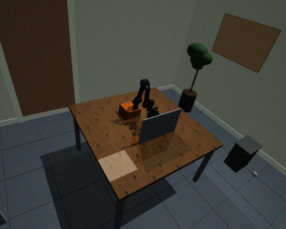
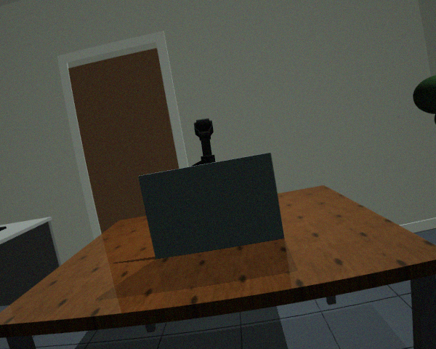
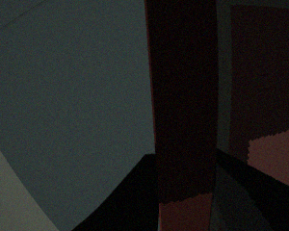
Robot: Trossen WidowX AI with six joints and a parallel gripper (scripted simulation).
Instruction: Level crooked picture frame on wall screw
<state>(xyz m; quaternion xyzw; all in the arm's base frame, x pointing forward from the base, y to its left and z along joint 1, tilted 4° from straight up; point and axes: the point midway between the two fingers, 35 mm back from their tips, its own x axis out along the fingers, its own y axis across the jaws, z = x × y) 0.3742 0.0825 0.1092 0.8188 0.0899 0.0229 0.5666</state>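
Now: the picture frame 20 mm to the left of my gripper tip and 50 mm below it. From my gripper tip the other things lie so: grey wall panel: 20 mm ahead, 70 mm below.
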